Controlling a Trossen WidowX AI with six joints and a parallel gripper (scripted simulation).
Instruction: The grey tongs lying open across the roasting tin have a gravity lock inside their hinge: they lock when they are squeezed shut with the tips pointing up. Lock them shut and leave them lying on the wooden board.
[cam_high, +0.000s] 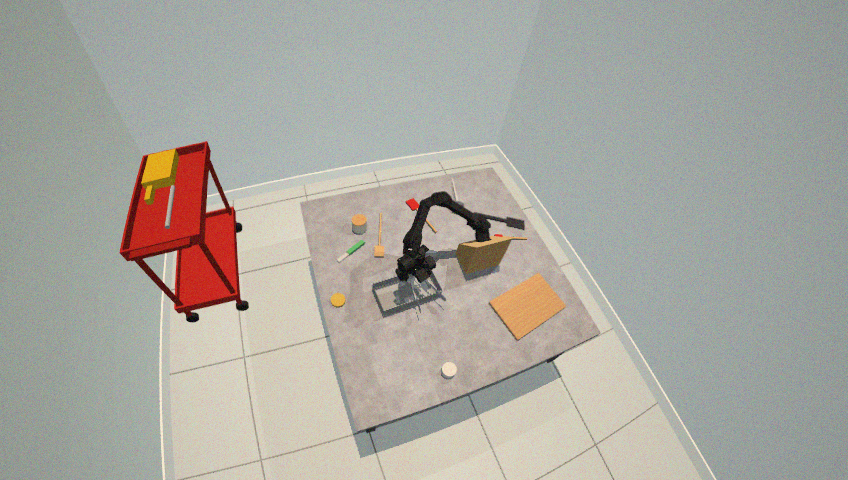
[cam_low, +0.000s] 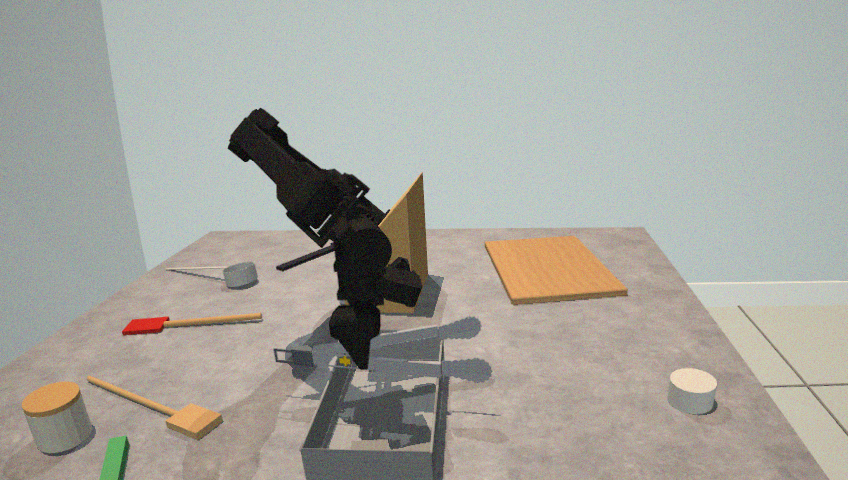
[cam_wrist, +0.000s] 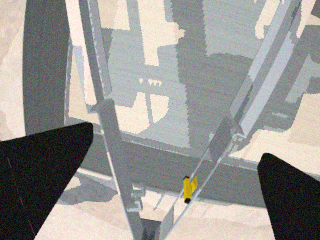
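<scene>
Now: gripper tip 2 cm short of the yellow lock piece and 3 cm to the left of it. Also, from my gripper tip: grey roasting tin (4 cm ahead, 3 cm to the left, 4 cm below); white cylinder (3 cm behind, 46 cm to the left, 6 cm below); red spatula (17 cm behind, 46 cm to the right, 7 cm below).
</scene>
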